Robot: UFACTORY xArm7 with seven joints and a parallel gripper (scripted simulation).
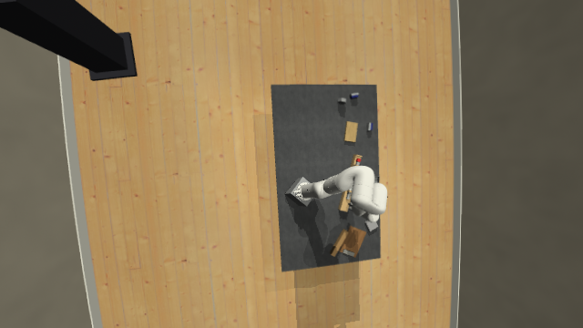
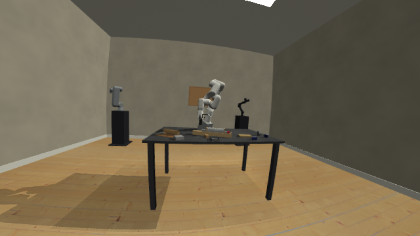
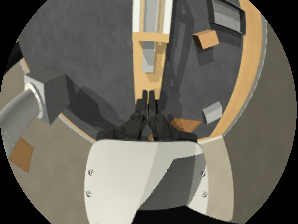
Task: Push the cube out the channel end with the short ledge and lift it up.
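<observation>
Now: hand 300 mm to the right of the red cube, 130 mm short of it and 80 mm above it. The rest, counted from my hand: small wooden block (150 mm ahead, 120 mm below, 50 mm to the left); then wooden channel (170 mm to the left, 80 mm below, 70 mm ahead); then grey tray (250 mm ahead, 130 mm below, 110 mm to the left).
</observation>
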